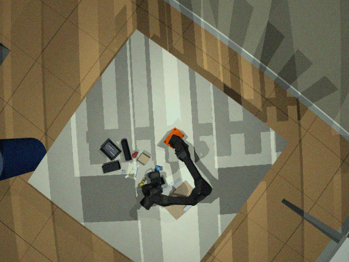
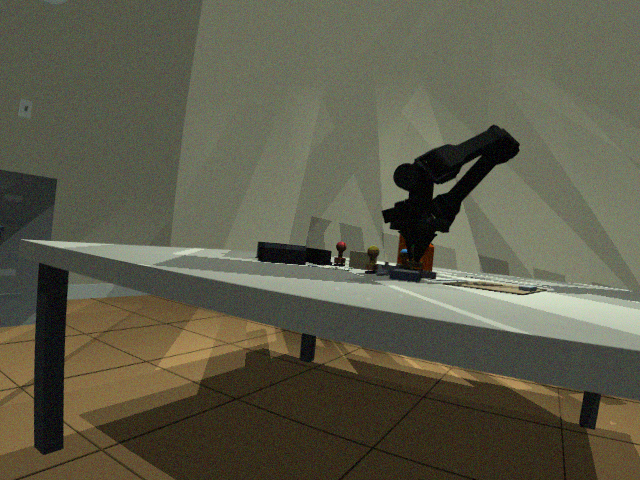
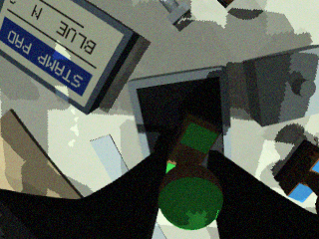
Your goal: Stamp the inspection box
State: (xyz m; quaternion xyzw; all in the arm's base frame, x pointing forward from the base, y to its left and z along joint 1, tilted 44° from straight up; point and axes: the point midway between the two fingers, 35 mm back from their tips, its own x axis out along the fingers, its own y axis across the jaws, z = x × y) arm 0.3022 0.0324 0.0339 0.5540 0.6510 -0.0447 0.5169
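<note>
Now: the green-knobbed stamp right at my gripper tip. The rest, counted from my gripper tip: grey block 70 mm to the right, 20 mm below, 20 mm behind; then dark ink pad 30 mm below; then bolt 70 mm ahead, 60 mm to the right, 30 mm below.
</note>
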